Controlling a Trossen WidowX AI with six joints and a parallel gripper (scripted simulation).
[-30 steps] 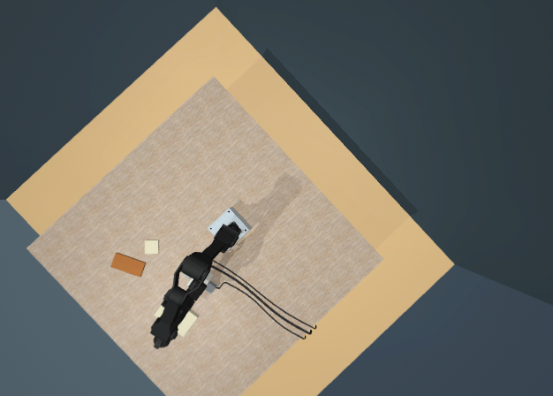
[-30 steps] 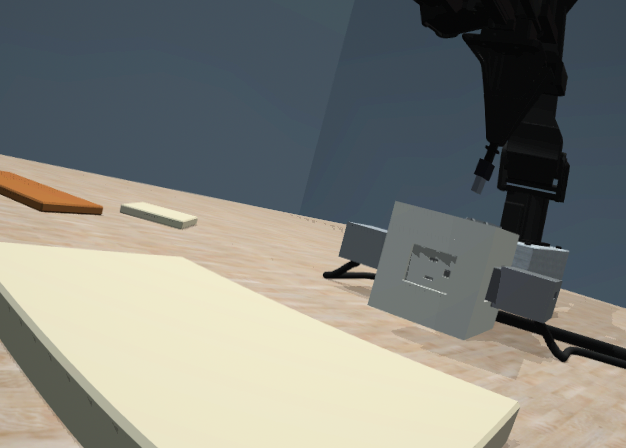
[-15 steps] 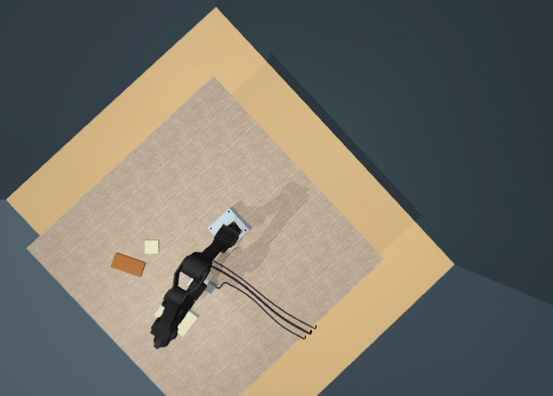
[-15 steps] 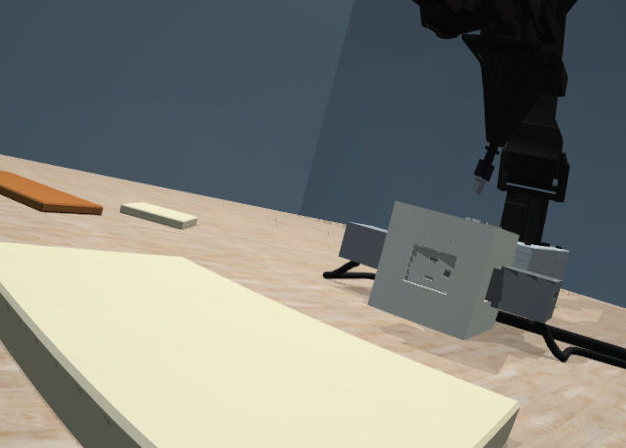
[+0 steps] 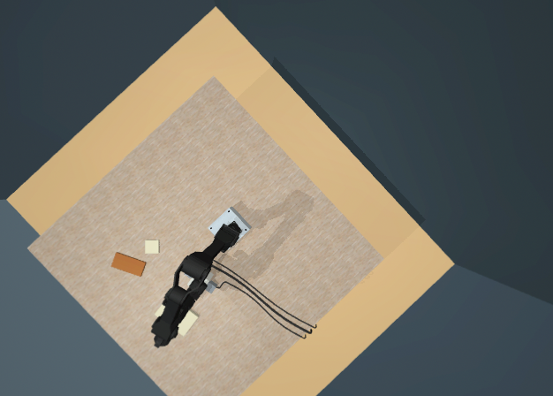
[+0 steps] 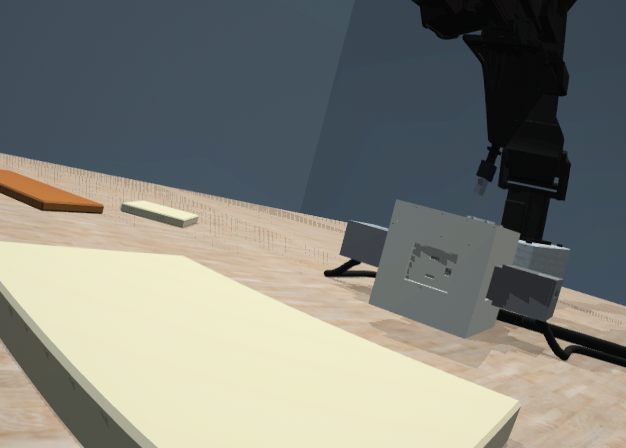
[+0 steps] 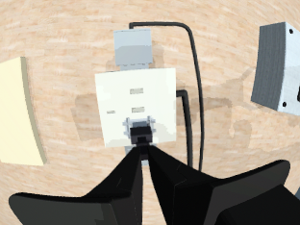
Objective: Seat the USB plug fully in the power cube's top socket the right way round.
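Now: the dark USB plug 2 cm below my gripper tip. Round my gripper tip: large cream slab 23 cm ahead, 6 cm to the left, 12 cm below; orange slab 27 cm ahead, 29 cm to the right, 13 cm below; small cream tile 12 cm ahead, 29 cm to the right, 13 cm below.
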